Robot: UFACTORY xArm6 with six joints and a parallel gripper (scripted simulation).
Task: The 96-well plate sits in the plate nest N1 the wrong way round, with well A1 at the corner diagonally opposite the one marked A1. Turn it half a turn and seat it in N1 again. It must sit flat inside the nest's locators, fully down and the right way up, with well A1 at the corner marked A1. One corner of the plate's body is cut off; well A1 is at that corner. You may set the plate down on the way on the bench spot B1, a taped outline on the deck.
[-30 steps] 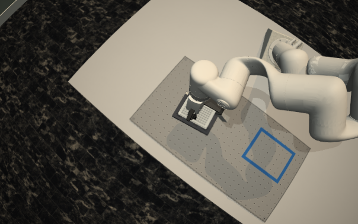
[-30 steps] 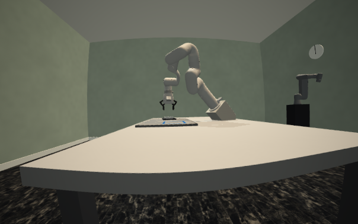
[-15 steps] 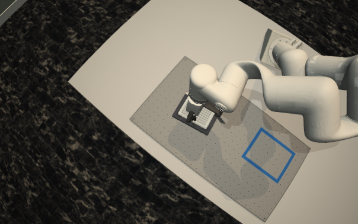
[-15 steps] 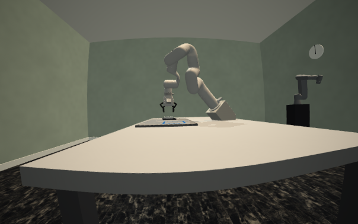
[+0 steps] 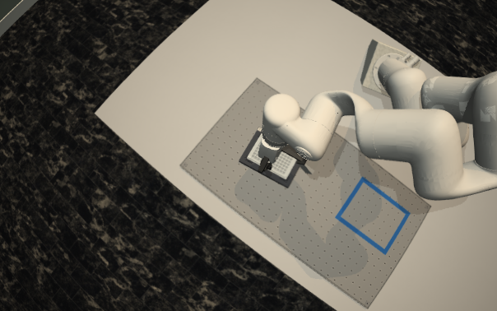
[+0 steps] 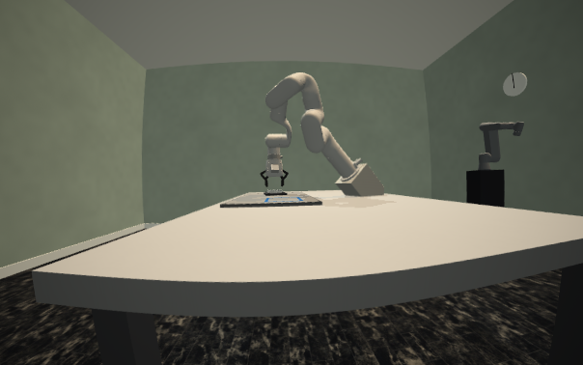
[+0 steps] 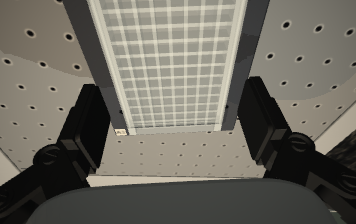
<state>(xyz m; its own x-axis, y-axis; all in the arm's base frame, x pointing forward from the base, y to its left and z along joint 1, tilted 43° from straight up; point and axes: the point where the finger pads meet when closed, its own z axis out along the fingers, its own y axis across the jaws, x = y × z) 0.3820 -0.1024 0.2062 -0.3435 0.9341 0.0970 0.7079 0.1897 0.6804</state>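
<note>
Right now my hand is 4 cm above the 96-well plate. The rest, counted from my hand: small A1 mark: 2 cm behind, 9 cm to the right, 4 cm below; then dark plate nest N1: 5 cm below.
</note>
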